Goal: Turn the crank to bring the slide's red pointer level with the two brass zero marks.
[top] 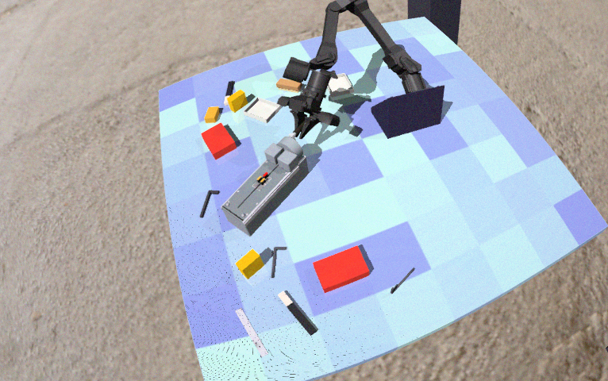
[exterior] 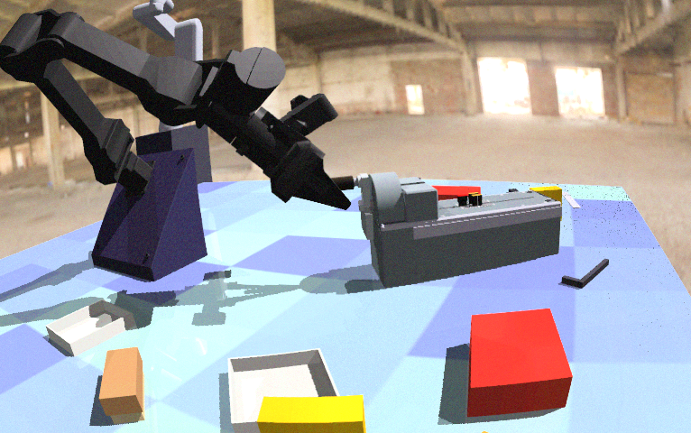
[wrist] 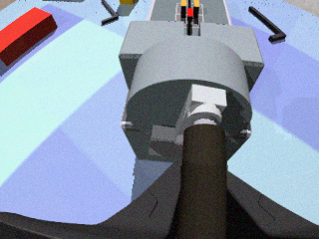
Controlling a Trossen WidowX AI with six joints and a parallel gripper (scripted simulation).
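Now: the dark crank handle 10 mm behind my gripper tip, 10 mm to the right of it and 30 mm above it. Round my gripper tip: red pointer: 120 mm ahead, 80 mm to the left, 10 mm below; tan block: 80 mm behind, 340 mm to the right, 80 mm below.
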